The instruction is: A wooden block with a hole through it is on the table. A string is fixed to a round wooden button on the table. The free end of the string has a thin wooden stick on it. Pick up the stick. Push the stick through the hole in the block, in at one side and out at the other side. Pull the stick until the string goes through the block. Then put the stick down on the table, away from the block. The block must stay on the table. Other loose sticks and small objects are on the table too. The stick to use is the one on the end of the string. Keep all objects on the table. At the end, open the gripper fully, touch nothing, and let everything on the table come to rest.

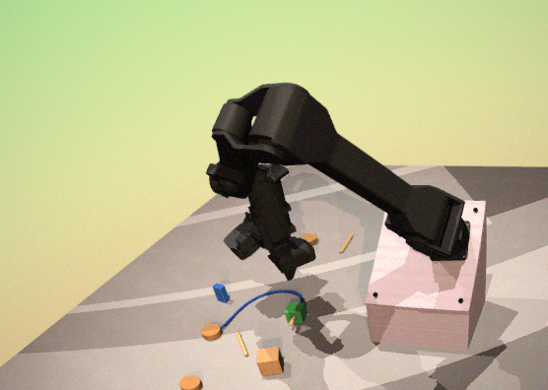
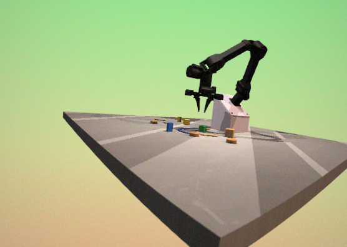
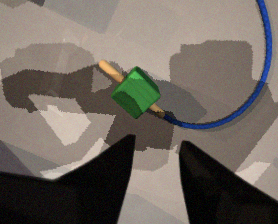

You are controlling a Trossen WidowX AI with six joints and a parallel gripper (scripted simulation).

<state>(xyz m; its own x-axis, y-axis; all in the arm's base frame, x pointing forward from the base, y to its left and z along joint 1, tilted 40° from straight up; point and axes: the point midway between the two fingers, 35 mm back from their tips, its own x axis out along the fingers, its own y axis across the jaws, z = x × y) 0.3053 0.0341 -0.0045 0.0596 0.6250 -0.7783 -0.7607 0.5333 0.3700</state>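
Now: the green block 8 cm below my gripper tip, 1 cm to the left of it and 1 cm behind it. Round my gripper tip: round wooden button: 14 cm ahead, 10 cm to the left, 9 cm below; thin wooden stick: 8 cm below, 1 cm behind; tan cube: 16 cm to the left, 8 cm below, 3 cm behind.
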